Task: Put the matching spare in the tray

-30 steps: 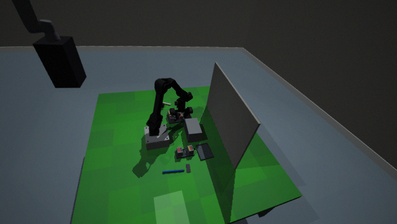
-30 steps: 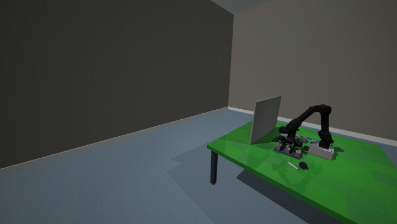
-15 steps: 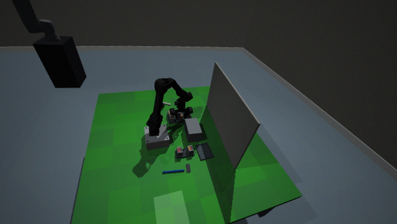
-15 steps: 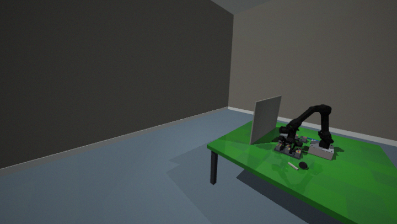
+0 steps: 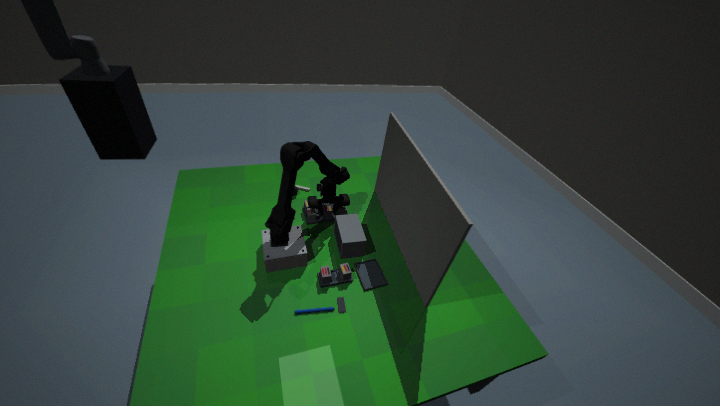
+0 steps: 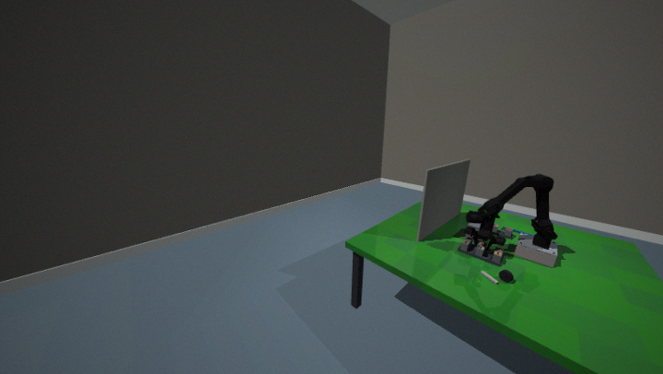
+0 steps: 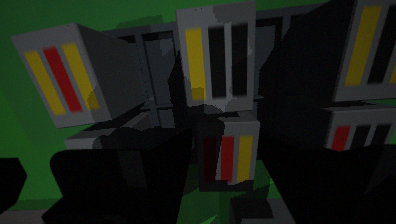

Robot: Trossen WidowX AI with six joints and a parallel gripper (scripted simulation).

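Right now the grey spare is 20 mm above my gripper tip. The rest, counted from my gripper tip: grey mounted unit 70 mm ahead, 160 mm to the right, 30 mm above; rack 10 mm behind, 340 mm to the right, 10 mm below; dark round thing 160 mm behind, 180 mm to the left, 10 mm above.
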